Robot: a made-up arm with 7 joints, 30 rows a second.
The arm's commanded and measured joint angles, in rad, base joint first. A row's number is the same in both.
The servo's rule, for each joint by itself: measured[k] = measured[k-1] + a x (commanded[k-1-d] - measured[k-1]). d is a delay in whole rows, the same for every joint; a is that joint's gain. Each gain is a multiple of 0.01, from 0.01 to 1. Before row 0 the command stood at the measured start. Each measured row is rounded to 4 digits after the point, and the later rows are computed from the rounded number. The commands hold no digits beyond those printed.
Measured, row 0:
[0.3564 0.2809 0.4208 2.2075 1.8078 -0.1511 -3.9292]
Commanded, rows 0 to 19:
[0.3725 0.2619 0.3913 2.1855 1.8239 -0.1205 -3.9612]
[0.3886 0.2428 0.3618 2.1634 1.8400 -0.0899 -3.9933]
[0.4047 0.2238 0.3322 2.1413 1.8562 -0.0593 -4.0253]
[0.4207 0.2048 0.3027 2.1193 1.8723 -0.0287 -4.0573]
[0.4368 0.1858 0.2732 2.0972 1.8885 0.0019 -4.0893]
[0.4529 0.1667 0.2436 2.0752 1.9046 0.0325 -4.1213]
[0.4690 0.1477 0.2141 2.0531 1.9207 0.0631 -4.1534]
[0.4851 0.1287 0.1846 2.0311 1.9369 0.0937 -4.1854]
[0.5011 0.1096 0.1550 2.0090 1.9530 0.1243 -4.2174]
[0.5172 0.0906 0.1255 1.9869 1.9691 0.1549 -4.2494]
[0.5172 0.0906 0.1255 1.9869 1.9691 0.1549 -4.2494]
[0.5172 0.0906 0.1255 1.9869 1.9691 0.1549 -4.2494]
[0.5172 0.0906 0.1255 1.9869 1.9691 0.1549 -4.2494]
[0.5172 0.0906 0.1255 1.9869 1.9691 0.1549 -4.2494]
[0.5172 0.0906 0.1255 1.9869 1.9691 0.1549 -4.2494]
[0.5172 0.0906 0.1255 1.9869 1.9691 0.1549 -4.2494]
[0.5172 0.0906 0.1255 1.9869 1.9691 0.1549 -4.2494]
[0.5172 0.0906 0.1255 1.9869 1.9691 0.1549 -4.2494]
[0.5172 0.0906 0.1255 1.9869 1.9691 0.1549 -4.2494]
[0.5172 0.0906 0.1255 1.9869 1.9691 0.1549 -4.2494]
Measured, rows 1 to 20:
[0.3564 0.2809 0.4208 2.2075 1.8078 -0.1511 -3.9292]
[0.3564 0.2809 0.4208 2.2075 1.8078 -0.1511 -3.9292]
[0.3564 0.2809 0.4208 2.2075 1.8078 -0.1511 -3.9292]
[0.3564 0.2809 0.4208 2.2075 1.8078 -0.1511 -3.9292]
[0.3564 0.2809 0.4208 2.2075 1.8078 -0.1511 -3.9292]
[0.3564 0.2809 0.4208 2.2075 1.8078 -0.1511 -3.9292]
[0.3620 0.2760 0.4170 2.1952 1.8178 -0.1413 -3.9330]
[0.3713 0.2674 0.4098 2.1774 1.8316 -0.1249 -3.9402]
[0.3830 0.2561 0.3997 2.1572 1.8469 -0.1039 -3.9504]
[0.3962 0.2428 0.3871 2.1360 1.8626 -0.0798 -3.9632]
[0.4104 0.2280 0.3723 2.1143 1.8787 -0.0537 -3.9783]
[0.4253 0.2121 0.3556 2.0924 1.8948 -0.0261 -3.9955]
[0.4406 0.1954 0.3372 2.0704 1.9109 0.0024 -4.0144]
[0.4562 0.1781 0.3174 2.0484 1.9270 0.0316 -4.0349]
[0.4719 0.1603 0.2963 2.0263 1.9431 0.0613 -4.0568]
[0.4878 0.1422 0.2741 2.0042 1.9592 0.0913 -4.0799]
[0.4981 0.1288 0.2548 1.9945 1.9653 0.1117 -4.1002]
[0.5048 0.1189 0.2380 1.9902 1.9677 0.1255 -4.1181]
[0.5091 0.1115 0.2234 1.9884 1.9686 0.1349 -4.1339]
[0.5119 0.1061 0.2107 1.9876 1.9689 0.1413 -4.1478]
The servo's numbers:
d 6
a 0.35 0.26 0.13 0.56 0.62 0.32 0.12

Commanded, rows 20 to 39:
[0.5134 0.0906 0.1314 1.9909 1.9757 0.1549 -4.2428]
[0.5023 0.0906 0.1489 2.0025 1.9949 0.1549 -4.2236]
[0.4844 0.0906 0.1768 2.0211 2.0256 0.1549 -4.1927]
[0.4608 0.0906 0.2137 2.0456 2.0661 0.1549 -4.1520]
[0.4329 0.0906 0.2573 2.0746 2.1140 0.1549 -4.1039]
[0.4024 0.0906 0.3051 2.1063 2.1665 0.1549 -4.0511]
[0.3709 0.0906 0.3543 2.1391 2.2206 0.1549 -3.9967]
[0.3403 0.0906 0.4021 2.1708 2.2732 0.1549 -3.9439]
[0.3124 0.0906 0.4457 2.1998 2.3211 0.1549 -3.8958]
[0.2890 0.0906 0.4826 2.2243 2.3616 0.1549 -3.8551]
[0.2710 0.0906 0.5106 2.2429 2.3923 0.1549 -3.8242]
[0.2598 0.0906 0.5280 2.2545 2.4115 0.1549 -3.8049]
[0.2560 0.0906 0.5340 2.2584 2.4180 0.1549 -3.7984]
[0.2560 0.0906 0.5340 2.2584 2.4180 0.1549 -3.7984]
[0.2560 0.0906 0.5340 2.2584 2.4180 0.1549 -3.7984]
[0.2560 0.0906 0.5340 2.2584 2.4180 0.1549 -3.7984]
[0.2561 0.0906 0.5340 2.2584 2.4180 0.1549 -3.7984]
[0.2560 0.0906 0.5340 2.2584 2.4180 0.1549 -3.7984]
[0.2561 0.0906 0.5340 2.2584 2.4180 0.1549 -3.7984]
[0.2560 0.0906 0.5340 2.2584 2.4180 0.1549 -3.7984]
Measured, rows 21 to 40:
[0.5138 0.1021 0.1996 1.9872 1.9690 0.1457 -4.1600]
[0.5150 0.0991 0.1900 1.9870 1.9691 0.1486 -4.1707]
[0.5158 0.0969 0.1816 1.9869 1.9691 0.1506 -4.1801]
[0.5163 0.0953 0.1743 1.9869 1.9691 0.1520 -4.1884]
[0.5166 0.0941 0.1680 1.9869 1.9691 0.1529 -4.1957]
[0.5168 0.0932 0.1625 1.9869 1.9691 0.1535 -4.2021]
[0.5156 0.0925 0.1585 1.9891 1.9732 0.1539 -4.2070]
[0.5109 0.0920 0.1573 1.9966 1.9867 0.1542 -4.2090]
[0.5016 0.0916 0.1598 2.0103 2.0108 0.1544 -4.2070]
[0.4873 0.0913 0.1668 2.0301 2.0451 0.1546 -4.2004]
[0.4683 0.0911 0.1786 2.0550 2.0878 0.1547 -4.1888]
[0.4452 0.0910 0.1950 2.0837 2.1366 0.1548 -4.1723]
[0.4192 0.0909 0.2157 2.1147 2.1887 0.1548 -4.1512]
[0.3916 0.0908 0.2399 2.1461 2.2411 0.1548 -4.1263]
[0.3639 0.0907 0.2667 2.1762 2.2907 0.1548 -4.0986]
[0.3377 0.0907 0.2948 2.2031 2.3347 0.1548 -4.0694]
[0.3144 0.0907 0.3229 2.2254 2.3704 0.1548 -4.0400]
[0.2953 0.0907 0.3496 2.2417 2.3959 0.1548 -4.0118]
[0.2815 0.0907 0.3736 2.2511 2.4096 0.1548 -3.9862]
[0.2726 0.0907 0.3945 2.2552 2.4148 0.1548 -3.9637]

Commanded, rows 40 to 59:
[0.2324 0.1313 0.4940 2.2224 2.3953 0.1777 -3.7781]
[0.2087 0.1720 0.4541 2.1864 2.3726 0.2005 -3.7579]
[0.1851 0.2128 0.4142 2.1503 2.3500 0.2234 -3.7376]
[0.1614 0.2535 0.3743 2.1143 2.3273 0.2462 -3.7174]
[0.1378 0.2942 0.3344 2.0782 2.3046 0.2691 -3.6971]
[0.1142 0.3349 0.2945 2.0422 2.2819 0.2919 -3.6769]
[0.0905 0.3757 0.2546 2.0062 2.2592 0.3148 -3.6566]
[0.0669 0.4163 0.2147 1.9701 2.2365 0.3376 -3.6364]
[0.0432 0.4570 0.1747 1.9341 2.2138 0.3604 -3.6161]
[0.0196 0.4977 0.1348 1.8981 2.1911 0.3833 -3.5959]
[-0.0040 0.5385 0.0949 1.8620 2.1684 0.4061 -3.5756]
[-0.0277 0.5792 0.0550 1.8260 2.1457 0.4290 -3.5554]
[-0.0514 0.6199 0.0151 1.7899 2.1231 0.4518 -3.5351]
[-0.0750 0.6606 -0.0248 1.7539 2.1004 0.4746 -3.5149]
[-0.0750 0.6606 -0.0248 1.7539 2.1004 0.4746 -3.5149]
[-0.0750 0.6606 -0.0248 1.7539 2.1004 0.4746 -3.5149]
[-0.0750 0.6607 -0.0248 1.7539 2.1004 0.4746 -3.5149]
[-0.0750 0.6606 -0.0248 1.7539 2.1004 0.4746 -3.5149]
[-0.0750 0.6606 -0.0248 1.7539 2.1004 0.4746 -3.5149]
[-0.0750 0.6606 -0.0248 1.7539 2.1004 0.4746 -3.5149]
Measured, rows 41 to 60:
[0.2668 0.0907 0.4126 2.2570 2.4168 0.1548 -3.9439]
[0.2630 0.0907 0.4284 2.2578 2.4175 0.1548 -3.9264]
[0.2606 0.0907 0.4421 2.2581 2.4178 0.1548 -3.9110]
[0.2590 0.0907 0.4540 2.2583 2.4179 0.1548 -3.8975]
[0.2580 0.0907 0.4644 2.2584 2.4180 0.1548 -3.8856]
[0.2573 0.0907 0.4734 2.2584 2.4180 0.1548 -3.8751]
[0.2486 0.1013 0.4761 2.2382 2.4039 0.1621 -3.8635]
[0.2346 0.1197 0.4732 2.2092 2.3845 0.1744 -3.8508]
[0.2173 0.1439 0.4655 2.1762 2.3631 0.1901 -3.8372]
[0.1977 0.1724 0.4536 2.1415 2.3409 0.2081 -3.8228]
[0.1767 0.2041 0.4381 2.1061 2.3184 0.2276 -3.8077]
[0.1548 0.2381 0.4194 2.0703 2.2958 0.2482 -3.7920]
[0.1323 0.2739 0.3980 2.0344 2.2731 0.2695 -3.7758]
[0.1094 0.3109 0.3742 1.9984 2.2504 0.2913 -3.7591]
[0.0862 0.3489 0.3483 1.9624 2.2277 0.3134 -3.7419]
[0.0629 0.3876 0.3205 1.9264 2.2050 0.3358 -3.7244]
[0.0395 0.4268 0.2912 1.8903 2.1823 0.3583 -3.7065]
[0.0160 0.4664 0.2605 1.8543 2.1596 0.3809 -3.6884]
[-0.0076 0.5063 0.2286 1.8182 2.1370 0.4036 -3.6700]
[-0.0312 0.5464 0.1957 1.7822 2.1143 0.4263 -3.6514]

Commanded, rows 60 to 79:
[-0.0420 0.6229 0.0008 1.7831 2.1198 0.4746 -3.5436]
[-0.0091 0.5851 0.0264 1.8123 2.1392 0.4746 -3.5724]
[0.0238 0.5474 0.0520 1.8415 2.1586 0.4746 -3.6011]
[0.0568 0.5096 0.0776 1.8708 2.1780 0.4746 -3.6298]
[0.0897 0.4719 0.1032 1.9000 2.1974 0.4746 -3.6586]
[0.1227 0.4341 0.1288 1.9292 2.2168 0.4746 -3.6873]
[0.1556 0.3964 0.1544 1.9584 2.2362 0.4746 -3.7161]
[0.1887 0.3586 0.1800 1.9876 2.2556 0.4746 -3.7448]
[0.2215 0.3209 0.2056 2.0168 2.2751 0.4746 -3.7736]
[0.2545 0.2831 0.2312 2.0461 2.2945 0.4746 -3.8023]
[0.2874 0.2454 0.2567 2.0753 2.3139 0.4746 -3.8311]
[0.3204 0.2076 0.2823 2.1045 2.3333 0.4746 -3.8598]
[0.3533 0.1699 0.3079 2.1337 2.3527 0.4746 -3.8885]
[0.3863 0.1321 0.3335 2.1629 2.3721 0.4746 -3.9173]
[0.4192 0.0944 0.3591 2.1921 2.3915 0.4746 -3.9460]
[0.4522 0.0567 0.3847 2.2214 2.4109 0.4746 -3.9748]
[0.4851 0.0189 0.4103 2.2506 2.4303 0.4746 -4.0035]
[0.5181 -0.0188 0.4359 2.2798 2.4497 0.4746 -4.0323]
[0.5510 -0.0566 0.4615 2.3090 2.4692 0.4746 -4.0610]
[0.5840 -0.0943 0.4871 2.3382 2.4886 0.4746 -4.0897]
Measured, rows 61 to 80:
[-0.0465 0.5761 0.1670 1.7664 2.1057 0.4418 -3.6350]
[-0.0565 0.5981 0.1421 1.7594 2.1024 0.4523 -3.6206]
[-0.0630 0.6144 0.1204 1.7563 2.1012 0.4594 -3.6079]
[-0.0672 0.6264 0.1015 1.7550 2.1007 0.4643 -3.5967]
[-0.0699 0.6353 0.0851 1.7544 2.1005 0.4676 -3.5869]
[-0.0717 0.6419 0.0708 1.7541 2.1004 0.4698 -3.5783]
[-0.0613 0.6370 0.0617 1.7703 2.1124 0.4713 -3.5741]
[-0.0430 0.6235 0.0571 1.7938 2.1290 0.4724 -3.5739]
[-0.0196 0.6037 0.0564 1.8205 2.1474 0.4731 -3.5772]
[0.0071 0.5792 0.0592 1.8487 2.1664 0.4736 -3.5835]
[0.0360 0.5513 0.0649 1.8774 2.1856 0.4739 -3.5925]
[0.0663 0.5208 0.0732 1.9064 2.2049 0.4741 -3.6039]
[0.0976 0.4885 0.0838 1.9355 2.2243 0.4743 -3.6174]
[0.1295 0.4547 0.0963 1.9647 2.2437 0.4744 -3.6327]
[0.1617 0.4199 0.1105 1.9939 2.2632 0.4745 -3.6496]
[0.1942 0.3843 0.1262 2.0231 2.2826 0.4745 -3.6679]
[0.2268 0.3482 0.1432 2.0523 2.3020 0.4745 -3.6875]
[0.2596 0.3116 0.1613 2.0815 2.3214 0.4745 -3.7082]
[0.2924 0.2748 0.1804 2.1107 2.3408 0.4745 -3.7298]
[0.3253 0.2377 0.2003 2.1399 2.3602 0.4745 -3.7523]

